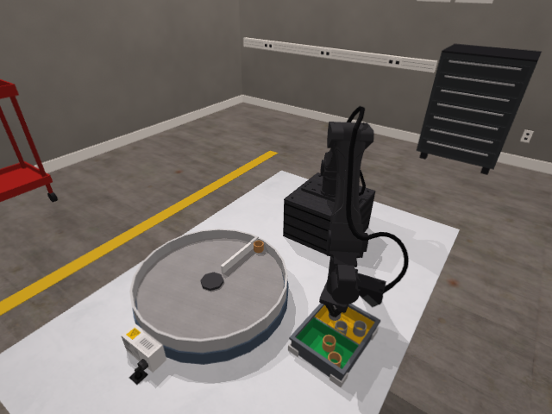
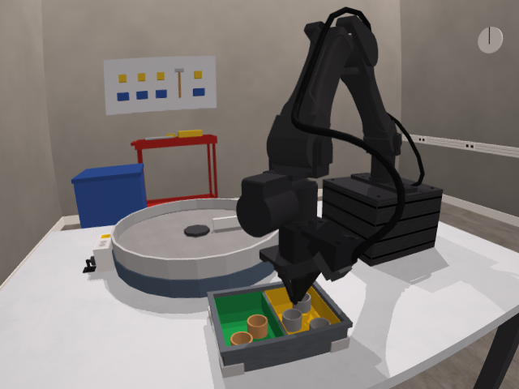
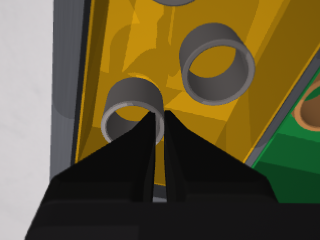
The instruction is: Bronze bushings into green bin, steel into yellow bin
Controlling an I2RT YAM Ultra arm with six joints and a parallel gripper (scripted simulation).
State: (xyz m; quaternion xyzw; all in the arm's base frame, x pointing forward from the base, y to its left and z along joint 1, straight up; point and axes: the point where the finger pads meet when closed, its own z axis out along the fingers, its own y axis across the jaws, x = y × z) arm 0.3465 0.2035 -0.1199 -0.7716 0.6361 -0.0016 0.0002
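Now: hand 30 mm to the right of the yellow bin, 20 mm above it and 10 mm short of it. From my hand the other things lie so: dark grey tray 50 mm ahead, 30 mm to the left, 10 mm below; then turntable 320 mm to the right, 120 mm ahead, 20 mm above; then green bin 90 mm ahead, 30 mm to the left, 20 mm below.
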